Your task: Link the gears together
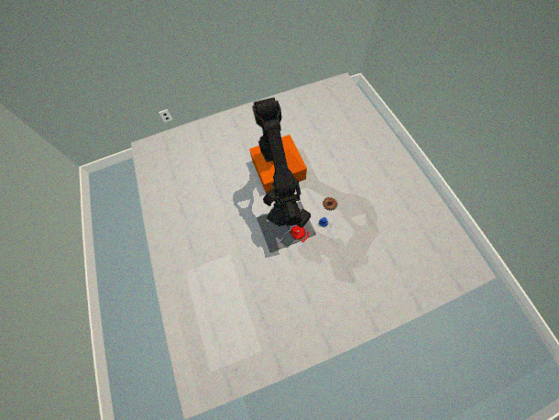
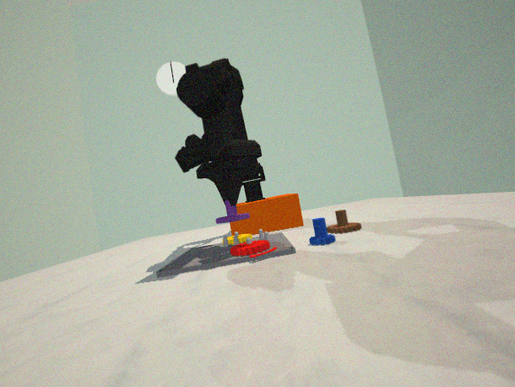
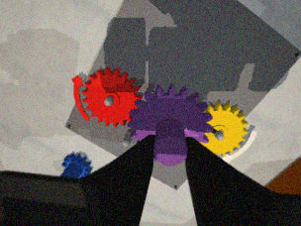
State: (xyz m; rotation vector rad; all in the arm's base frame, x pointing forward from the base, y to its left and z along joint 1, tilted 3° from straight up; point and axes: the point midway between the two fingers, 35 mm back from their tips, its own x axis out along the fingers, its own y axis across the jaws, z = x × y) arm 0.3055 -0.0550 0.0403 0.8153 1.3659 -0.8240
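Right now the purple gear is 10 mm below my gripper tip. The rest, counted from my gripper tip: yellow gear (70 mm below, 60 mm behind); then white arrow (100 mm behind, 80 mm below); then red gear (70 mm below, 60 mm ahead, 20 mm to the left).
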